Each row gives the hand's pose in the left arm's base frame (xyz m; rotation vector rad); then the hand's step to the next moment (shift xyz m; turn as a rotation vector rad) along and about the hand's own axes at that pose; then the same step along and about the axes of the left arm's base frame.
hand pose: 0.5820 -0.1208 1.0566 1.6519 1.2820 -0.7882
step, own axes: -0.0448 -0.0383 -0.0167 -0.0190 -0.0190 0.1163
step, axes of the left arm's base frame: -0.0494 0.0002 0.0363 -0.0198 -0.1119 -0.0365
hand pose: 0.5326 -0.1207 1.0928 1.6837 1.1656 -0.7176
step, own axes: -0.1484 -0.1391 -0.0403 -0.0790 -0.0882 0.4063
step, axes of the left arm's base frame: -0.1864 -0.0035 0.0907 -0.0942 -0.3932 -0.1249
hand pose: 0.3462 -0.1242 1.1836 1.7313 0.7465 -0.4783
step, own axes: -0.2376 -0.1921 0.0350 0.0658 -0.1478 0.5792
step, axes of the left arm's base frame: -0.3017 -0.0584 0.0116 -0.0219 -0.5145 -0.3105
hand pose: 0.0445 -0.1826 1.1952 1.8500 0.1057 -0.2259
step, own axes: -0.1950 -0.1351 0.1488 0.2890 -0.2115 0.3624
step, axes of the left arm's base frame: -0.2309 -0.0951 -0.1267 0.2060 -0.2984 -0.3579
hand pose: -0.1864 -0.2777 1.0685 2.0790 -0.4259 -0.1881
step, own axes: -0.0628 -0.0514 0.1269 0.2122 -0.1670 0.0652
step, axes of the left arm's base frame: -0.0849 -0.0539 -0.1121 0.2144 -0.0530 -0.1685
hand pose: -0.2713 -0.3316 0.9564 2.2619 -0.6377 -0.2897
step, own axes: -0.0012 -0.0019 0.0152 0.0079 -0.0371 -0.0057
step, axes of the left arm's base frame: -0.0063 -0.0075 -0.0118 0.0221 0.0212 -0.0230
